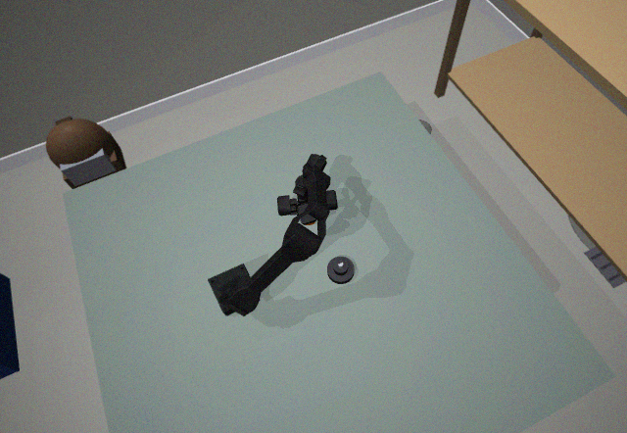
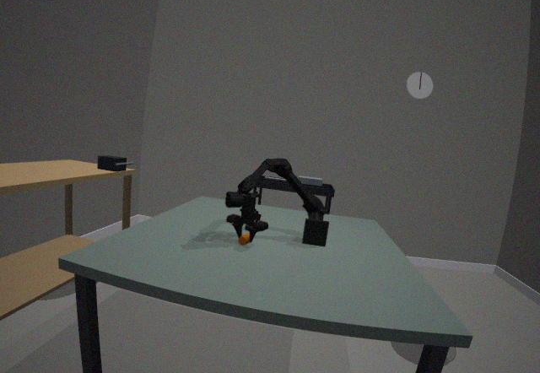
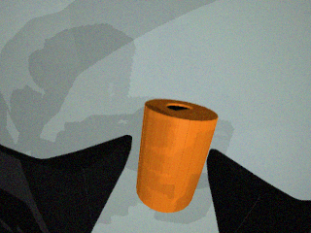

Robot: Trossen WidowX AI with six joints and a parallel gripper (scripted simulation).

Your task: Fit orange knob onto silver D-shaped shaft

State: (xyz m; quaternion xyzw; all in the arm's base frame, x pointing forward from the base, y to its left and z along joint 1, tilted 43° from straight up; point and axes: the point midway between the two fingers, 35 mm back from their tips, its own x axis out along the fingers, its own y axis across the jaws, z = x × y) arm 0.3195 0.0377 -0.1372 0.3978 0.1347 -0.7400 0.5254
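Now: gripper tip 10 mm to the right of the orange knob and 10 mm below it. Round my gripper tip: dark round pedestal 220 mm to the right, 20 mm behind, 20 mm above.
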